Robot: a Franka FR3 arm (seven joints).
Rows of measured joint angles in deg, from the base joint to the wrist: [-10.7 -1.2 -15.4 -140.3 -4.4 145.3 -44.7]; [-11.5 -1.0 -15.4 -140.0 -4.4 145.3 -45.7]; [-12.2 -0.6 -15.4 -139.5 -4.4 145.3 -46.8]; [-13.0 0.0 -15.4 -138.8 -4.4 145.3 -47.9]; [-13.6 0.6 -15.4 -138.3 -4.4 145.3 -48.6]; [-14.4 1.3 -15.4 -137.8 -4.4 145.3 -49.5]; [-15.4 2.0 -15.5 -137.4 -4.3 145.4 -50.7]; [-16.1 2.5 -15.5 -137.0 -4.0 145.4 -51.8]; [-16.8 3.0 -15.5 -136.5 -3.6 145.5 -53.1]
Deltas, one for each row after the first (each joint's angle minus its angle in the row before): [-0.8 0.2 0.0 0.3 0.0 0.0 -1.0]; [-0.7 0.4 0.0 0.5 0.0 0.0 -1.1]; [-0.8 0.6 0.0 0.7 0.0 0.0 -1.1]; [-0.6 0.6 0.0 0.5 0.0 0.0 -0.7]; [-0.8 0.7 0.0 0.5 0.0 0.0 -0.9]; [-1.0 0.7 -0.1 0.4 0.1 0.1 -1.2]; [-0.7 0.5 0.0 0.4 0.3 0.0 -1.1]; [-0.7 0.5 0.0 0.5 0.4 0.1 -1.3]
